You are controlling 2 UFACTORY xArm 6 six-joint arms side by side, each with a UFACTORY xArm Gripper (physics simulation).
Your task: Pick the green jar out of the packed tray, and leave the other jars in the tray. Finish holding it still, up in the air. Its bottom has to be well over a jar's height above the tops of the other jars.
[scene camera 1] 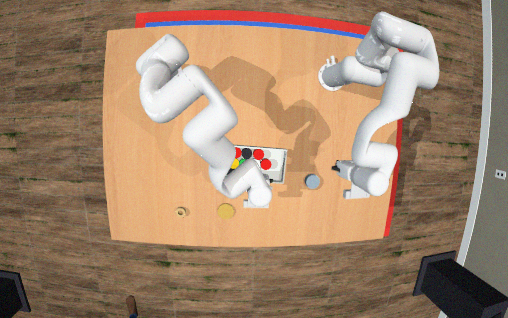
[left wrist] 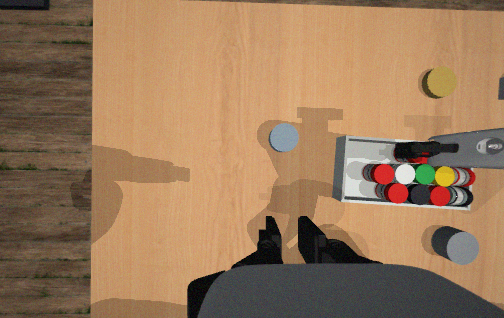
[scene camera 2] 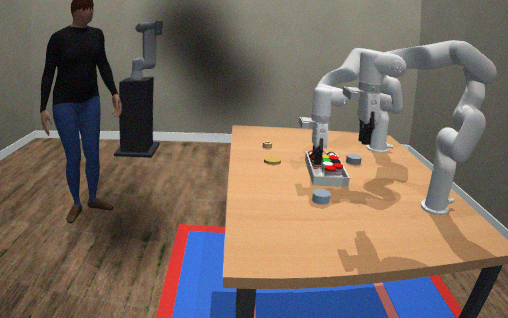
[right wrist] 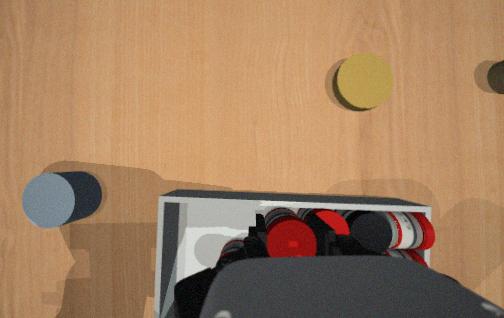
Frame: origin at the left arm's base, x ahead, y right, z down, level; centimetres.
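Where they show: left gripper, fingertip midpoint: (left wrist: 285, 231) (scene camera 2: 364, 142); right gripper, fingertip midpoint: (left wrist: 408, 151) (scene camera 2: 316, 162) (right wrist: 284, 228); left arm's base, origin of the base link: (scene camera 1: 331, 77) (scene camera 2: 434, 207); right arm's base, origin of the base link: (scene camera 2: 376, 149).
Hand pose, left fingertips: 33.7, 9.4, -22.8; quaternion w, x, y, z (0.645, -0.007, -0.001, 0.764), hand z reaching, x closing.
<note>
Each offset is from my left fingertips to the top centre of the thing, as dx, dy, dz.
The green jar @(-2.3, +34.2, +18.3) (scene camera 1: 242, 162) (scene camera 2: 326, 160) (left wrist: 425, 174) stands in the tray @(-1.7, +31.4, +19.1) (scene camera 1: 285, 167) (scene camera 2: 330, 183) (left wrist: 338, 172) (right wrist: 172, 240), between a white-topped jar @(-1.6, +29.9, +18.3) (left wrist: 405, 174) and a yellow-topped one @(-3.5, +38.4, +18.3) (left wrist: 445, 176). It is hidden in the right wrist view. My right gripper (scene camera 2: 318, 160) (right wrist: 284, 228) is over the tray, beside the green jar's row, shut on a red jar @(+2.7, +31.3, +15.9) (right wrist: 291, 245). That jar's lid looks larger than its neighbours' and a little above them. My left gripper (scene camera 1: 336, 167) (scene camera 2: 366, 134) (left wrist: 285, 231) is open and empty, high above the table.
A blue-grey cylinder @(+10.4, +6.2, +19.8) (scene camera 1: 312, 181) (scene camera 2: 321, 196) (left wrist: 284, 137) (right wrist: 49, 200) stands off the tray's end. A grey cylinder @(-20.7, +41.8, +19.8) (scene camera 2: 353, 159) (left wrist: 462, 248) is on one side, a yellow disc @(+17.4, +45.3, +21.6) (scene camera 1: 225, 211) (scene camera 2: 272, 160) (left wrist: 441, 82) (right wrist: 365, 80) on the other. A small ring @(+14.7, +64.9, +20.6) (scene camera 2: 267, 145) lies farther off.
</note>
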